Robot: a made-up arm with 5 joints.
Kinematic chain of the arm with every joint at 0, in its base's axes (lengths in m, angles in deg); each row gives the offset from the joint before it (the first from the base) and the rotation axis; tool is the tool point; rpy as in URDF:
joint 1: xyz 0.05 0 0.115 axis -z
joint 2: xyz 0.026 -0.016 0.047 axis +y
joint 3: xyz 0.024 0 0.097 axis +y
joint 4: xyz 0.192 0 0.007 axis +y
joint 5: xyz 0.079 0.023 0 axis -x
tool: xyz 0 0 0 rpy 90 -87.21 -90
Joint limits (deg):
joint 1: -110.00..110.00
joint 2: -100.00..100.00
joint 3: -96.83..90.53
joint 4: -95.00..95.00
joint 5: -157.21..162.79
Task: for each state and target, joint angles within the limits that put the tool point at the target. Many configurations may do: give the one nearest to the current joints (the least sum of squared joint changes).
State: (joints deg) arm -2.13 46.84 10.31 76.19 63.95
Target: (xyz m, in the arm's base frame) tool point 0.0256 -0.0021 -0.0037
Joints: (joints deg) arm -21.53 75.10 38.72 74.19 63.95
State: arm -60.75 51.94 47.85 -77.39 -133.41
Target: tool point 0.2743 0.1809 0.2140
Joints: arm -37.49 14.78 17.91 -84.58 -133.41
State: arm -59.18 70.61 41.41 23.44 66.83
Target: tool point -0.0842 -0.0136 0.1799
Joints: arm -8.76 98.09 85.64 35.36 66.83
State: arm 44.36 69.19 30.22 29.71 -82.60
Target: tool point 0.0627 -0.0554 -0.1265
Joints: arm 84.16 92.47 8.58 15.68 -82.60
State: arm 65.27 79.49 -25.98 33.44 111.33
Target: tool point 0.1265 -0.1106 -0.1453
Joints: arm 58.31 100.00 -17.64 18.98 111.33
